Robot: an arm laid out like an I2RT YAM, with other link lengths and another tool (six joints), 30 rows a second.
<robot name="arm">
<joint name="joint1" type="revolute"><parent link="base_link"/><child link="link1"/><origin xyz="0 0 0.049" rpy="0 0 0"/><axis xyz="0 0 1"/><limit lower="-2.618" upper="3.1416"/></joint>
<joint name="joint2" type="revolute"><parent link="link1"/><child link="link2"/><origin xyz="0.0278 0.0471 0.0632" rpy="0 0 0"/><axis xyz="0 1 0"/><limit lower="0" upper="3.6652"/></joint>
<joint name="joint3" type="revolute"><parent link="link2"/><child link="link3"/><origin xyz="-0.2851 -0.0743 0" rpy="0 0 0"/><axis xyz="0 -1 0"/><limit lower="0" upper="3.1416"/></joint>
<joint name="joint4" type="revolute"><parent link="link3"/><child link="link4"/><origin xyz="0.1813 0.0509 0.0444" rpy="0 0 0"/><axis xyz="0 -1 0"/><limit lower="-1.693" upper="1.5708"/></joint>
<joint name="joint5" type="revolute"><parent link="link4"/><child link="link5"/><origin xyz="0.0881 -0.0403 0.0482" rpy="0 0 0"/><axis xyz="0 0 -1"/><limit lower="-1.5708" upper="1.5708"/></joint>
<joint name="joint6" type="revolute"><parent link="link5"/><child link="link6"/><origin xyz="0.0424 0 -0.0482" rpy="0 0 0"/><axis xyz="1 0 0"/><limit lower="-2.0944" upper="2.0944"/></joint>
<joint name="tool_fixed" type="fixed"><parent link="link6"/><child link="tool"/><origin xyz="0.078 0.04 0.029" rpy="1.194 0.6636 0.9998"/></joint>
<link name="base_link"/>
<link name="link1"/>
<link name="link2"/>
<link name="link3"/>
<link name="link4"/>
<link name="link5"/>
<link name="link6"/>
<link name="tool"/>
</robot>
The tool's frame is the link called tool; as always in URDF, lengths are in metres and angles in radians.
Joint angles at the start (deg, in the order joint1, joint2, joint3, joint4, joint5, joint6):
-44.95 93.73 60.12 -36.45 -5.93 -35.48
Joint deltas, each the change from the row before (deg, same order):
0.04 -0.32 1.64 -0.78 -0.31 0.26
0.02 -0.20 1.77 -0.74 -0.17 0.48
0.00 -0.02 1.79 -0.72 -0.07 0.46
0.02 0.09 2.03 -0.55 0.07 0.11
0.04 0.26 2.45 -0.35 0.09 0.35
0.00 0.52 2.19 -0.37 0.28 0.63
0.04 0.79 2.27 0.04 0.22 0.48
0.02 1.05 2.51 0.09 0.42 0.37
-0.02 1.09 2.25 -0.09 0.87 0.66
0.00 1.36 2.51 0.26 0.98 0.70
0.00 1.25 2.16 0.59 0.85 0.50
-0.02 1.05 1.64 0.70 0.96 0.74
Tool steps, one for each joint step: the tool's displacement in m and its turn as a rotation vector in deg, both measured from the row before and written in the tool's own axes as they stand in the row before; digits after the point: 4 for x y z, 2 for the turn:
-0.0084 0.0028 -0.0026 -0.46 -1.08 0.32
-0.0091 0.0026 -0.0020 -0.25 -1.16 0.48
-0.0088 0.0023 -0.0012 -0.13 -1.04 0.44
-0.0100 0.0025 -0.0007 -0.25 -1.36 0.05
-0.0128 0.0033 0.0002 -0.26 -1.79 0.25
-0.0106 0.0022 0.0017 0.18 -1.32 0.46
-0.0112 0.0028 0.0033 -0.03 -1.51 0.33
-0.0117 0.0025 0.0048 0.09 -1.59 0.18
-0.0096 0.0008 0.0055 0.77 -1.26 0.29
-0.0111 0.0013 0.0074 0.76 -1.62 0.30
-0.0101 0.0015 0.0073 0.53 -1.68 0.21
-0.0082 0.0007 0.0070 0.80 -1.52 0.40

